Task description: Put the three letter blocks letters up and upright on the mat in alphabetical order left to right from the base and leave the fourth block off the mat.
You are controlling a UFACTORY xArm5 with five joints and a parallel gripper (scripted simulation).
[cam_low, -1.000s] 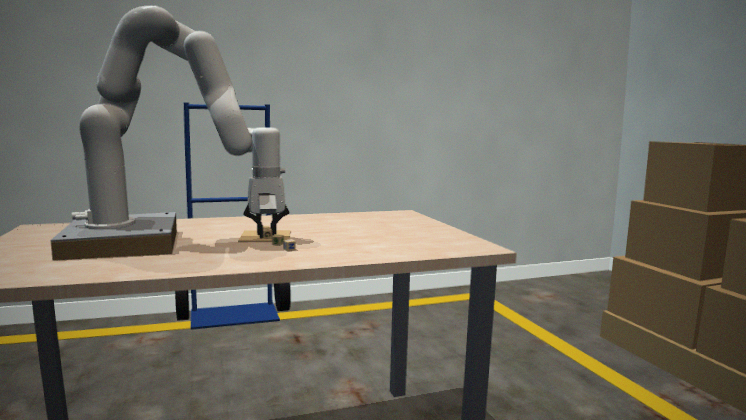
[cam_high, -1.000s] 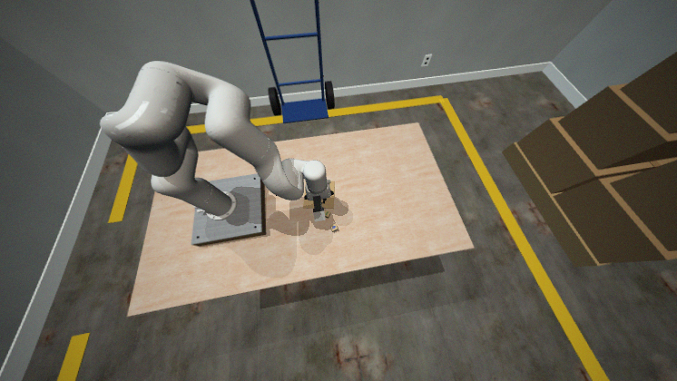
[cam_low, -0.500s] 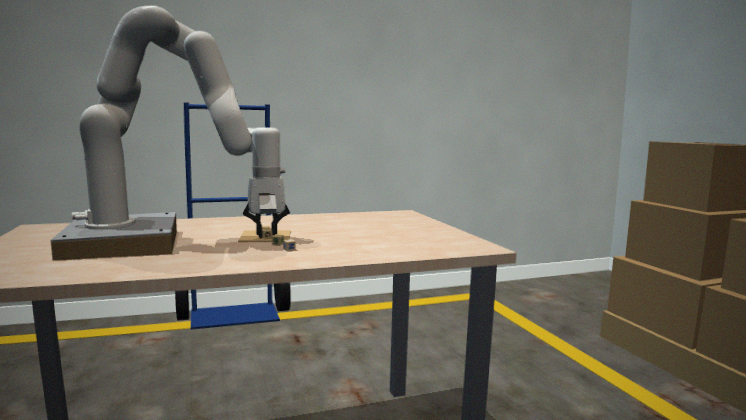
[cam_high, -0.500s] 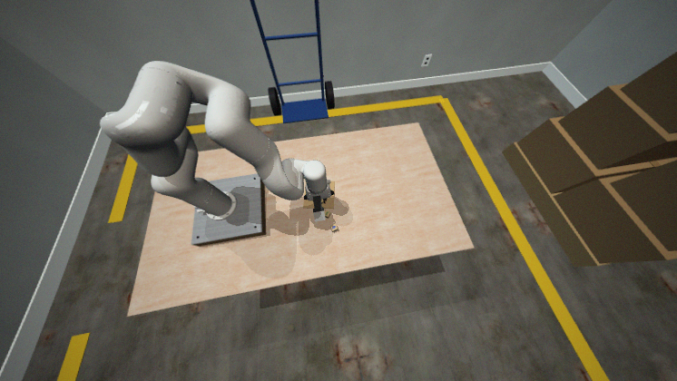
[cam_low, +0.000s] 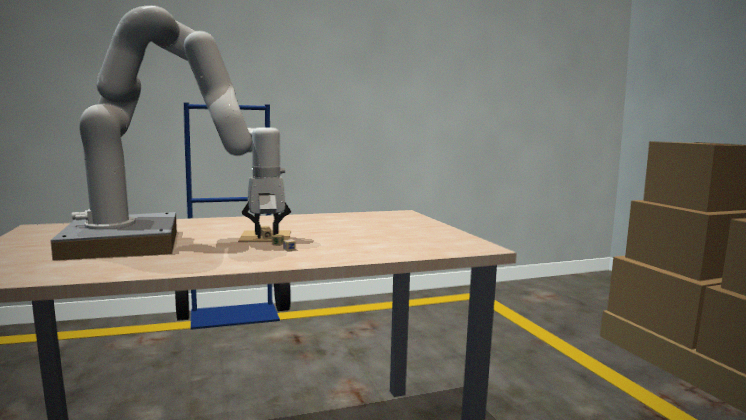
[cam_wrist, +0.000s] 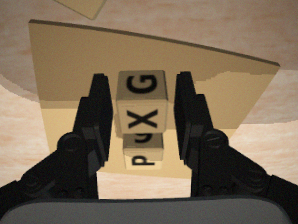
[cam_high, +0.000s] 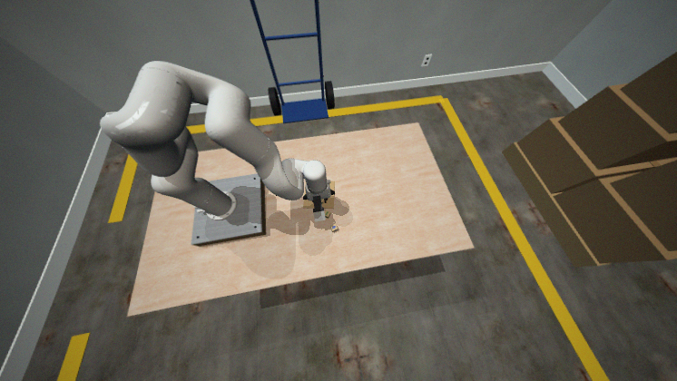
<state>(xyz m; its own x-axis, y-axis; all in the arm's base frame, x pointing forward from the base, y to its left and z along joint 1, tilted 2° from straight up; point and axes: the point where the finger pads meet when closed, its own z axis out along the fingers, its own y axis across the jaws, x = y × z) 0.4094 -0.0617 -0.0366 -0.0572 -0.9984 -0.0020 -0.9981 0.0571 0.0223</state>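
My gripper is now 10 mm above the block. The rest, counted from my hand: tan mat: 40 mm to the left, 20 mm below.
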